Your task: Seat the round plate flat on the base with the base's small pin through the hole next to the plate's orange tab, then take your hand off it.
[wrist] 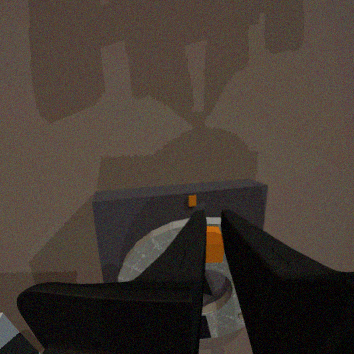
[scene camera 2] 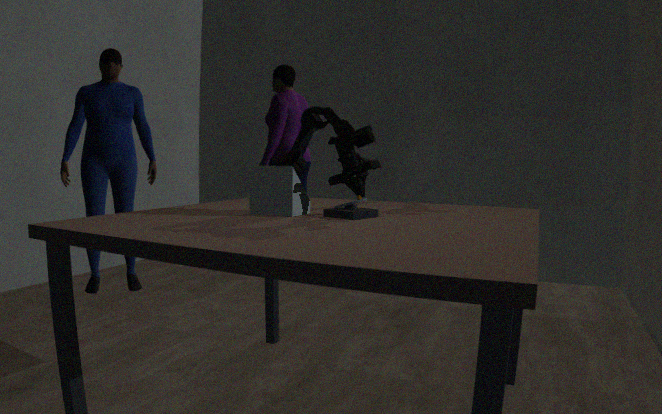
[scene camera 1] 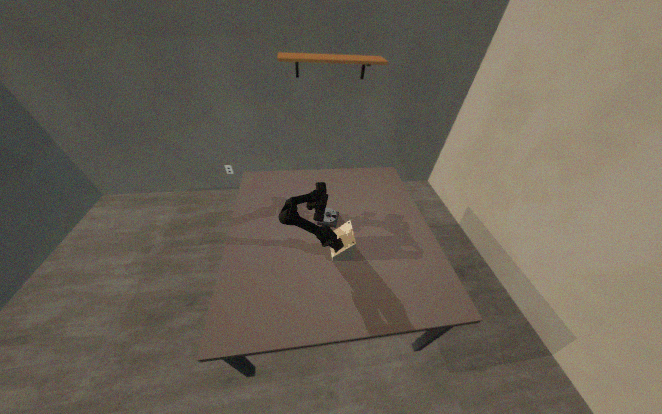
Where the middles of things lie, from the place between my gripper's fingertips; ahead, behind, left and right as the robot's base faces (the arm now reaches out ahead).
Labels:
I see the round grey plate [wrist: 222,316] 2 cm behind my hand, 5 cm to the right of it and 1 cm below it. The rest, counted from my hand: dark square base [wrist: 123,216]: 2 cm behind, 5 cm to the right, 5 cm below.

